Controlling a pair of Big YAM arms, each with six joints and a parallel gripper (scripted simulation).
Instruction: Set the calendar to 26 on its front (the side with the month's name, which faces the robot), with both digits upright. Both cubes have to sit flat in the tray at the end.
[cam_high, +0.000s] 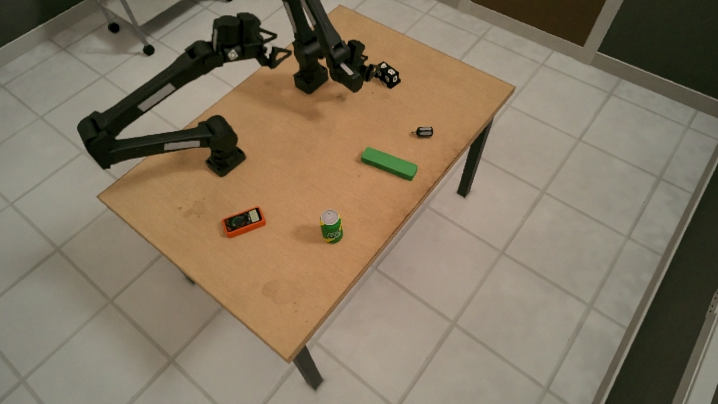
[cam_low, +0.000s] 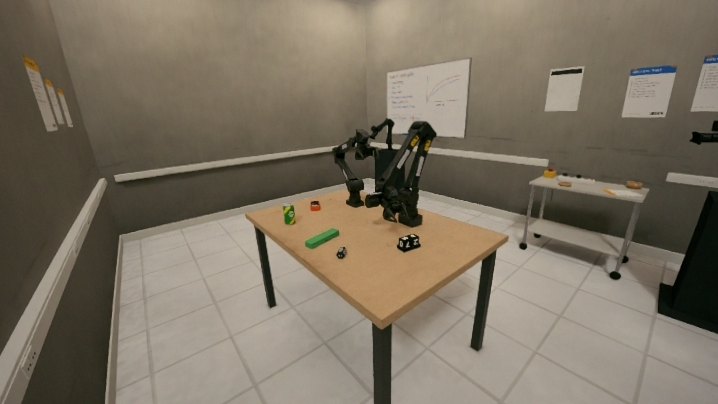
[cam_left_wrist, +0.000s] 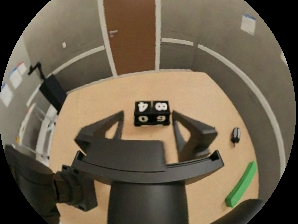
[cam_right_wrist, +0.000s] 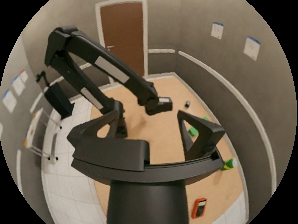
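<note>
My left hand is 7 cm to the right of the black calendar cube and 9 cm above it.
</note>
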